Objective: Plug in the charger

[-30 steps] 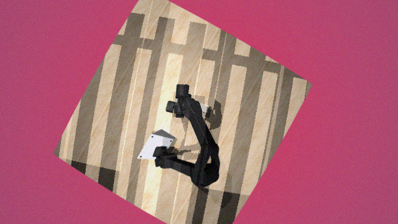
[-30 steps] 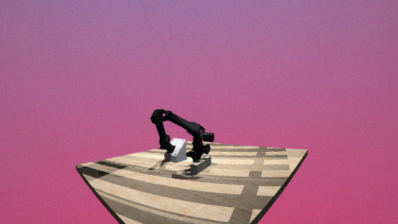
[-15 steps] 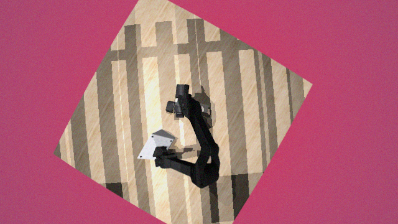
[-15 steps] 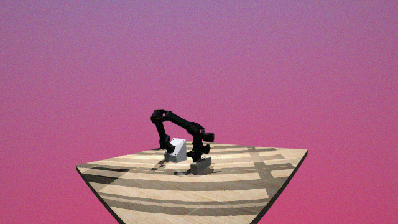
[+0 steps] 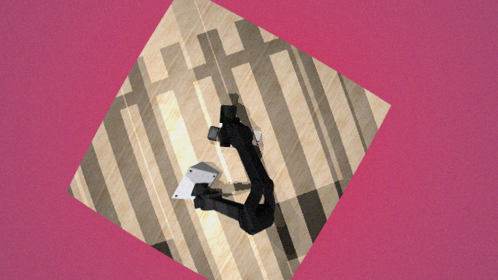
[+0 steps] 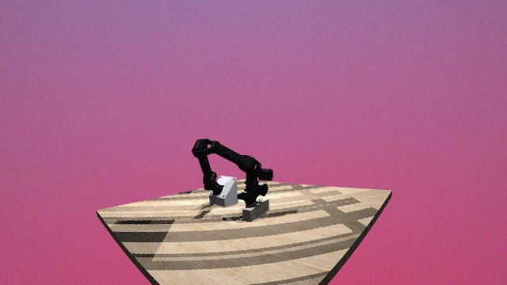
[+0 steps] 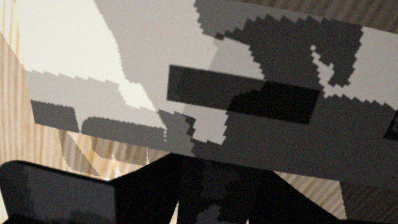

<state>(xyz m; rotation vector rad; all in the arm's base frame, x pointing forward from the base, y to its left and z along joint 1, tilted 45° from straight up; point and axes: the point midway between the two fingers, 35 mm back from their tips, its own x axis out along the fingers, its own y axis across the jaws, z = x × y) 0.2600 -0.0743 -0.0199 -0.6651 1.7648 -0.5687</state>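
My gripper tip is now 20 mm short of the black two-prong charger and 10 mm below it.
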